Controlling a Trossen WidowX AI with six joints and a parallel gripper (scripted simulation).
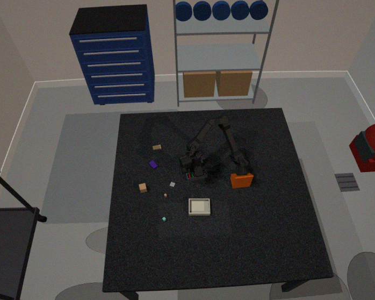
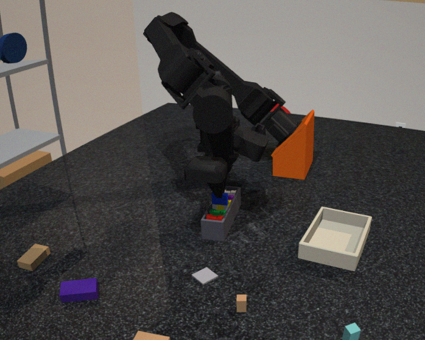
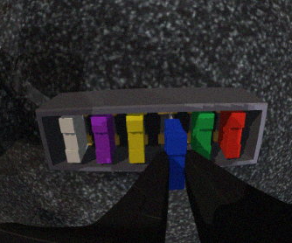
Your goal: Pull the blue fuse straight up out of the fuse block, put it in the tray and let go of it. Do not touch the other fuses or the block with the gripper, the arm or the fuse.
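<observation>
The cream tray is 3 cm behind my gripper tip, 22 cm to the left of it and 6 cm below it. The rest, counted from my gripper tip: grey tile: 15 cm ahead, 6 cm to the left, 6 cm below; tan block: 19 cm ahead, 15 cm to the left, 5 cm below; blue fuse: 1 cm below.
</observation>
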